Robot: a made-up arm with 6 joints. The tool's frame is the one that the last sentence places.
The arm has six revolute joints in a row. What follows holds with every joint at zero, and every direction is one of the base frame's.
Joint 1 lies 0.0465 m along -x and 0.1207 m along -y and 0.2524 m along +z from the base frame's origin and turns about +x.
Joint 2 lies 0.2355 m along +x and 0.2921 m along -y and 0.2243 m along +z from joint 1 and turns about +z.
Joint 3 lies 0.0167 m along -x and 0.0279 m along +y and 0.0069 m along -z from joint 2 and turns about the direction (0.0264, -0.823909, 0.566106).
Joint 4 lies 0.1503 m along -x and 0.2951 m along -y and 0.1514 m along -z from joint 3 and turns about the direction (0.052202, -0.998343, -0.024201).
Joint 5 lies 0.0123 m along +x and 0.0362 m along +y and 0.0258 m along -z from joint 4 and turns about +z.
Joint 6 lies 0.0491 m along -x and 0.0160 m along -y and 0.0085 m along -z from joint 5 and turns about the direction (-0.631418, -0.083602, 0.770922).
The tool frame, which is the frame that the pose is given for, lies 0.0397 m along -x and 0.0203 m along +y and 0.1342 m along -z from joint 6; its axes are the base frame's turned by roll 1.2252, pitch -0.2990 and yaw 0.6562 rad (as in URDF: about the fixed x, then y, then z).
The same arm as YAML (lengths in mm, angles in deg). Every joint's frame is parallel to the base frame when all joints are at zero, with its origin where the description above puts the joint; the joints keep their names.
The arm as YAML. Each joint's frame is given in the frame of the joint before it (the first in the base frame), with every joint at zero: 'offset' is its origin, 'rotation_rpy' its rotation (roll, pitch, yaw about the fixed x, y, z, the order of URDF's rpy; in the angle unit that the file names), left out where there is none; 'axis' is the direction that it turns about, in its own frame. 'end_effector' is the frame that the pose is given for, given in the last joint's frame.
length_unit: mm
angle_unit: deg
chain:
  - id: joint 1
    offset: [-46.5, -120.7, 252.4]
    axis: "+x"
  - id: joint 2
    offset: [235.5, -292.1, 224.3]
    axis: "+z"
  - id: joint 3
    offset: [-16.7, 27.9, -6.9]
    axis: [0.0264, -0.823909, 0.566106]
  - id: joint 4
    offset: [-150.3, -295.1, -151.4]
    axis: [0.052202, -0.998343, -0.024201]
  - id: joint 5
    offset: [12.3, 36.2, -25.8]
    axis: "+z"
  - id: joint 6
    offset: [-49.1, -16.0, -8.5]
    axis: [-0.631418, -0.083602, 0.770922]
end_effector:
  offset: [-39.7, 20.3, -134.2]
  rotation_rpy: [70.2, -17.13, 37.6]

